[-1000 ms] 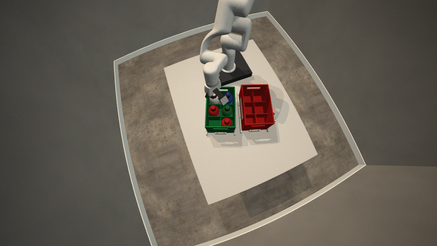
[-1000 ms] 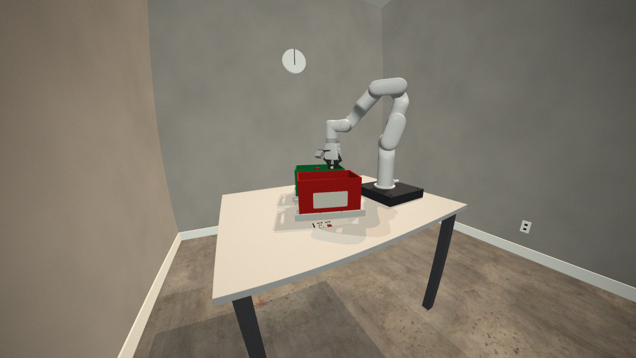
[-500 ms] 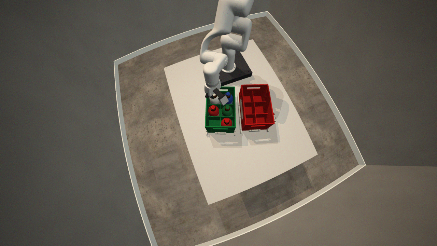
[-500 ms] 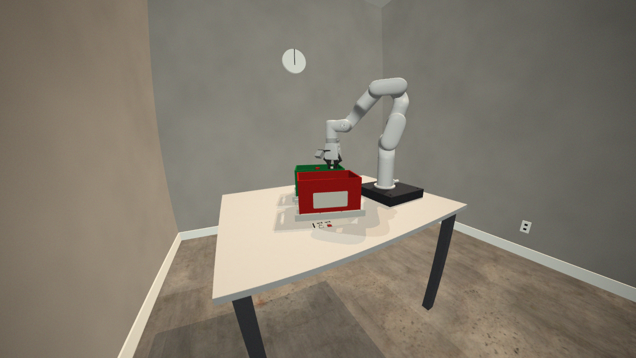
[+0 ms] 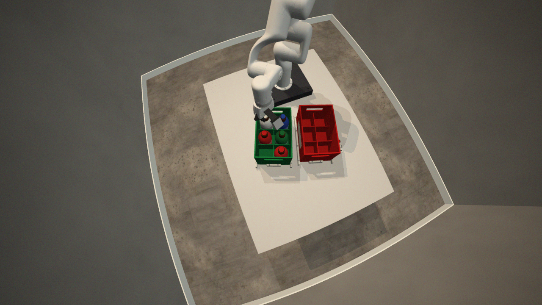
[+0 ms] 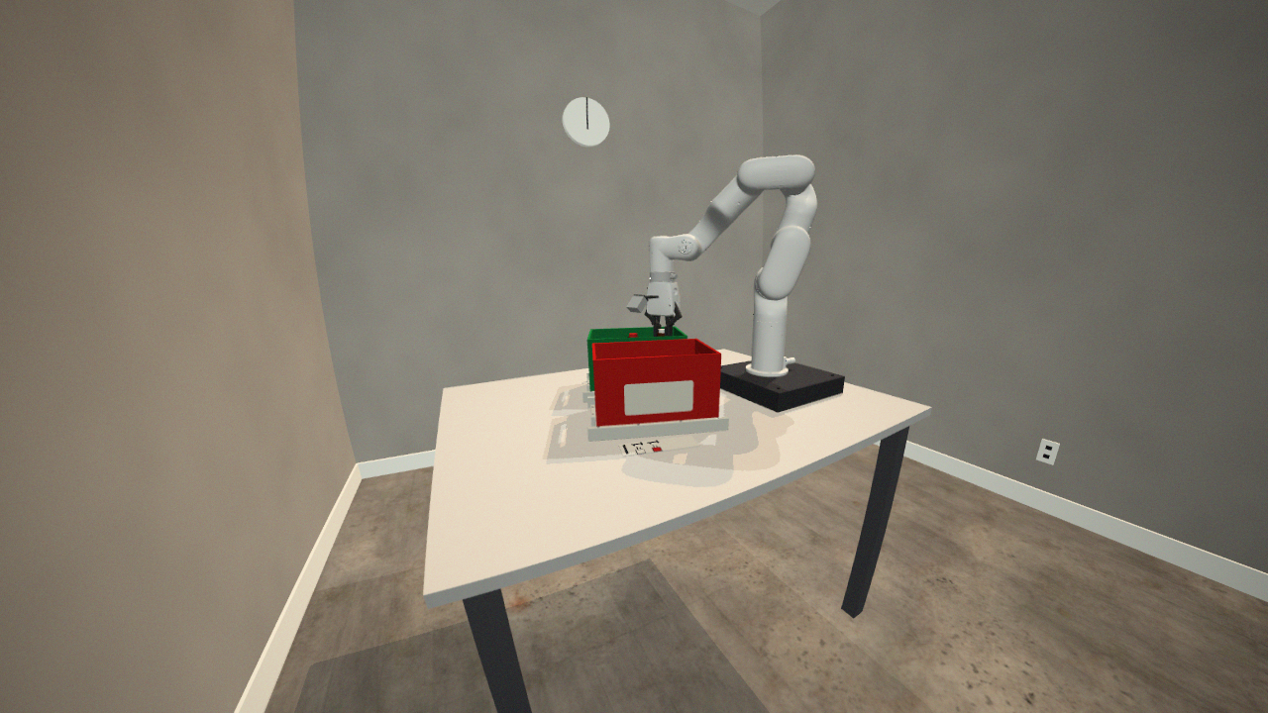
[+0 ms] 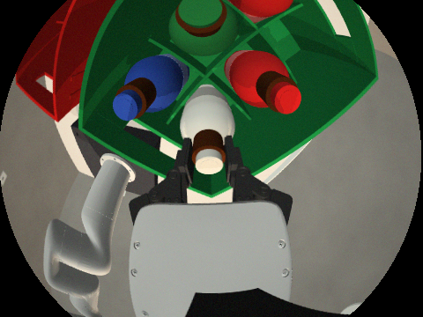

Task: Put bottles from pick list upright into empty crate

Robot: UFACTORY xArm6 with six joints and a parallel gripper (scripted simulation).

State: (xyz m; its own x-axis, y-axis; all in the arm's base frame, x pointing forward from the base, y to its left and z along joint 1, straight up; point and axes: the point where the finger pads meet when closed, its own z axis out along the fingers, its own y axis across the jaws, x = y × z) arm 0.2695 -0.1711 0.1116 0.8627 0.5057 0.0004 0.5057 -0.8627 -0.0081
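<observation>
The white bottle is 7 cm below my hand. Round my hand: green bottle 11 cm ahead, 6 cm to the left, 8 cm below; blue bottle 2 cm ahead, 9 cm to the left, 8 cm below; green crate 10 cm ahead, 2 cm to the left, 8 cm below.
</observation>
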